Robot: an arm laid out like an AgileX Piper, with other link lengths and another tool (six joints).
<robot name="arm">
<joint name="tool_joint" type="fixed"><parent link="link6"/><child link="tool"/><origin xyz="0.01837 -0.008 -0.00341" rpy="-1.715 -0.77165 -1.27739"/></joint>
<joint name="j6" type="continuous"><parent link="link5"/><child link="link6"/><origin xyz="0.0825 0 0.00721"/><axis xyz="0.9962 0 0.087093"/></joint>
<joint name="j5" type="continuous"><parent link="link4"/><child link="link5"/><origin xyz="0 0 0"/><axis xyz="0 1 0"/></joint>
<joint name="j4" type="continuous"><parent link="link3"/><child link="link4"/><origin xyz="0.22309 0 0.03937"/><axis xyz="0.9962 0 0.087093"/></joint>
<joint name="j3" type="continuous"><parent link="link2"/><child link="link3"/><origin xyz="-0.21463 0 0.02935"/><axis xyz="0 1 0"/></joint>
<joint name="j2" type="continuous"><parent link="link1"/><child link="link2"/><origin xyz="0 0 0"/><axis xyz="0 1 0"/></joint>
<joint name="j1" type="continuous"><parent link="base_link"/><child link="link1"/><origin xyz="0 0 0.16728"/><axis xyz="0 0 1"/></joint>
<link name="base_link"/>
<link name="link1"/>
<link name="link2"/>
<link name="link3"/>
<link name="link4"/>
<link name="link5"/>
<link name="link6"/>
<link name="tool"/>
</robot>
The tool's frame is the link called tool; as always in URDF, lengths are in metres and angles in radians. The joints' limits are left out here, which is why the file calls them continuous.
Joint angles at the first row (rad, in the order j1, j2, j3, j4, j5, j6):
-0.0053 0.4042 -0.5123 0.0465 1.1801 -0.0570
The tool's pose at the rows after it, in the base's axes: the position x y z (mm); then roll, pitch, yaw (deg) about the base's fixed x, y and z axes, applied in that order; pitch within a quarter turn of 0, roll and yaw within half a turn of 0:
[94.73, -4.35, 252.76, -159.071, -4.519, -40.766]
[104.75, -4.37, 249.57, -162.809, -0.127, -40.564]
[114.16, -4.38, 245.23, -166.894, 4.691, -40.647]
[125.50, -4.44, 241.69, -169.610, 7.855, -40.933]
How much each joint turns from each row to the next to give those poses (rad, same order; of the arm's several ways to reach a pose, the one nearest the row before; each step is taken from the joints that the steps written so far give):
0.0000 0.1146 -0.0294 0.0000 0.0000 0.0000
0.0001 0.1164 -0.0348 0.0000 0.0190 0.0001
-0.0001 0.1170 -0.0366 0.0000 0.0299 -0.0001
0.0000 0.1057 -0.0373 0.0000 0.0041 0.0000

